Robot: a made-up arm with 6 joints.
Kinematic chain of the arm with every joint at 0, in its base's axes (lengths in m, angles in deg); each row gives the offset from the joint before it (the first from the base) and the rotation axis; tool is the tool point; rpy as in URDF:
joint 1: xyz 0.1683 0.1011 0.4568 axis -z
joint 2: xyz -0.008 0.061 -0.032 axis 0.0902 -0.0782 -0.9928
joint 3: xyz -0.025 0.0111 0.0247 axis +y
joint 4: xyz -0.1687 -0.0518 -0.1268 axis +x
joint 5: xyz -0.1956 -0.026 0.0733 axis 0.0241 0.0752 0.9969
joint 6: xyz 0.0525 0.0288 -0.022 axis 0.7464 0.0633 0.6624
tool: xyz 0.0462 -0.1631 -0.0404 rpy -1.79 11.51 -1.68
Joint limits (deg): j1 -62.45..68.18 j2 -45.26..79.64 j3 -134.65..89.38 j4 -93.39..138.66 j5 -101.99..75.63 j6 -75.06..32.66
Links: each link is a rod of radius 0.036 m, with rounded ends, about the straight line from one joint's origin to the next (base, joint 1, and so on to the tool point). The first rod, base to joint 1, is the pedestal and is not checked.
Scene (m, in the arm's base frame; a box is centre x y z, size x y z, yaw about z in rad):
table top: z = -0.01
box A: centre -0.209 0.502 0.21 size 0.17 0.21 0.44 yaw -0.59
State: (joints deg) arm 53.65 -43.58 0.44 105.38 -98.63 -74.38
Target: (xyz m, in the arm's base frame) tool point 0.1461 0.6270 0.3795
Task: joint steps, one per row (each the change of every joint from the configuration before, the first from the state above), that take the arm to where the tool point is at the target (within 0.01 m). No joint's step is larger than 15 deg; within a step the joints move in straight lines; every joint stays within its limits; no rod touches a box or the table.
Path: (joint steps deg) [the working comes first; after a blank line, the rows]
Joints at the target: 68.18 3.56 27.04 138.66 -40.88 -6.07
Straight joint move there: touches box A.

1: 2.91 7.91 14.37 -3.17 -0.67 3.54
2: 2.90 7.90 14.36 -3.17 -0.67 3.55
3: 2.91 7.91 14.37 -3.18 -0.68 3.54
4: 2.90 7.91 14.37 -3.17 -0.67 3.54
5: 2.91 7.91 14.37 -3.17 -0.67 3.54
6: 0.00 1.52 -9.05 9.83 12.22 10.12
7: 0.00 1.52 -9.05 9.83 12.22 10.12
8: 0.00 1.52 -9.05 9.82 12.23 10.12
9: 0.00 1.52 -9.05 9.83 12.22 10.12
10: 0.00 1.52 -9.04 9.83 12.22 10.12

